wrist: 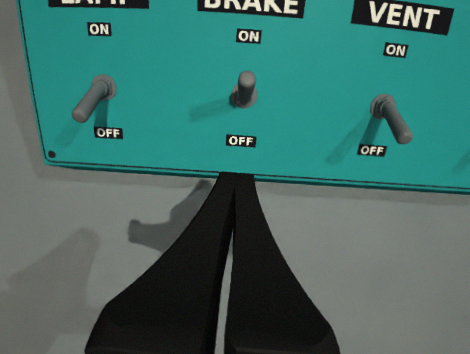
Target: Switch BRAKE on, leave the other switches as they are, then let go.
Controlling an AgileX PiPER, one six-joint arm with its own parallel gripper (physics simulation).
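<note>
The BRAKE switch (245,88) is a grey toggle at the middle of the teal panel (170,65); its lever tilts up toward its ON label. The LAMP switch (92,100) at the left has its lever pointing down and left, toward the OFF side. The VENT switch (395,120) at the right has its lever pointing down and right, toward the OFF side. My black gripper (235,190) is shut and holds nothing. Its tips are at the panel's lower edge in the picture, below the BRAKE OFF label and apart from the lever.
A grey surface lies below and to the left of the panel, with the gripper's shadow on it. The panel's lower edge runs across the picture just at the fingertips. A shadow falls on the panel at the far right edge.
</note>
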